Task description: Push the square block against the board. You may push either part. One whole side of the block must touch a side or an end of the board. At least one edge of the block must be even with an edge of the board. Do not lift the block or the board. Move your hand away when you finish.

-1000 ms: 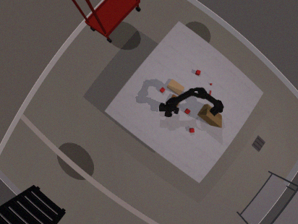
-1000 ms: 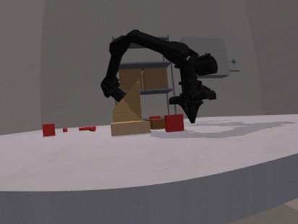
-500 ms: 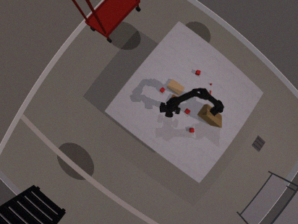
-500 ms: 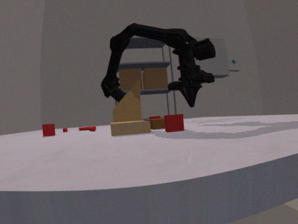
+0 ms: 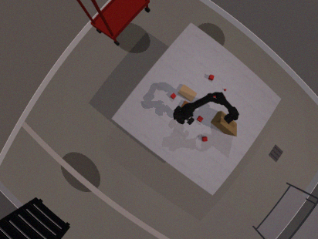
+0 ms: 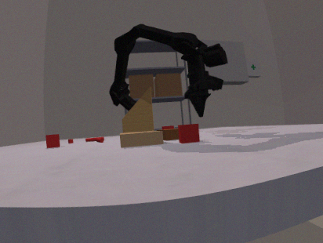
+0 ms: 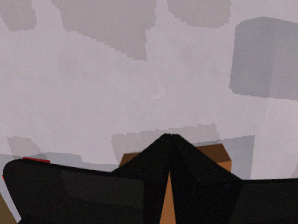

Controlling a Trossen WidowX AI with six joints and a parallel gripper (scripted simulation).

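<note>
Now: the brown square block 90 mm to the right of my gripper tip, 50 mm below it and 20 mm ahead of it. From my gripper tip the other things lie so: tan board: 190 mm to the right, 120 mm ahead, 50 mm below.
</note>
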